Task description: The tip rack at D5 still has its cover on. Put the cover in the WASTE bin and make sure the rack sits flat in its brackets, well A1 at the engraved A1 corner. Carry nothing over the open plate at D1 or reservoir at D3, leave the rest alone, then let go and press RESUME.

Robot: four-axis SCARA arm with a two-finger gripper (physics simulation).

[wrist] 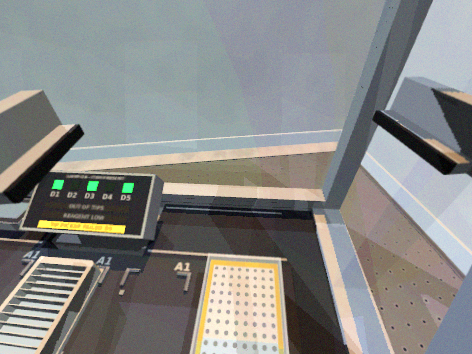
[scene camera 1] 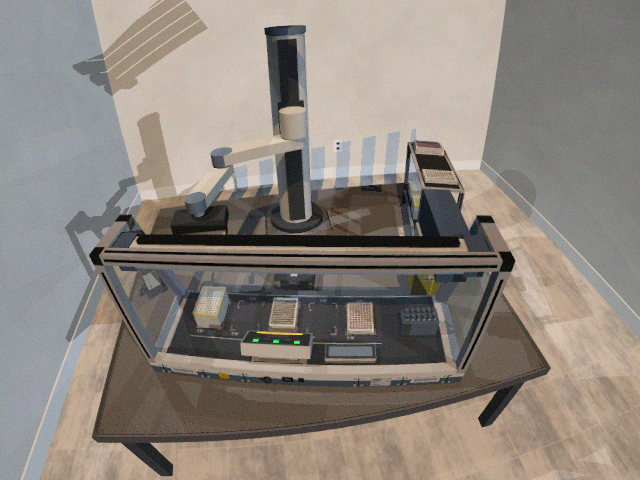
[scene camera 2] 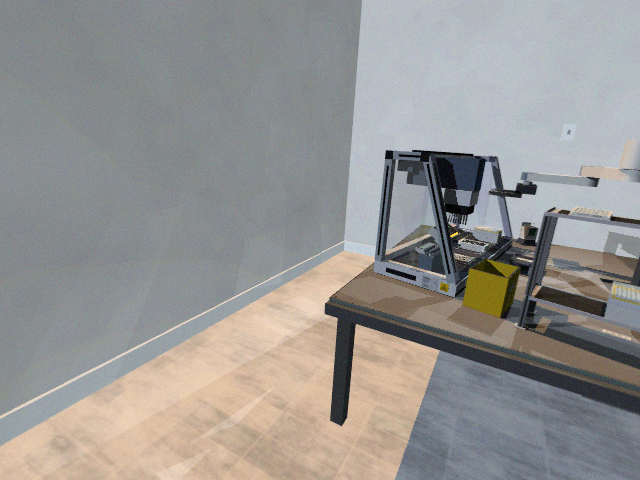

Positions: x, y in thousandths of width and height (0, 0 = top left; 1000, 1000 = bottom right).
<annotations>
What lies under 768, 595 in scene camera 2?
A yellow waste bin.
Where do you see a gantry head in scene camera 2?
723, 422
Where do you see a gantry bar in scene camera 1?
At 724, 516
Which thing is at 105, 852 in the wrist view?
A pale plate.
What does my gripper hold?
Nothing.
</annotations>
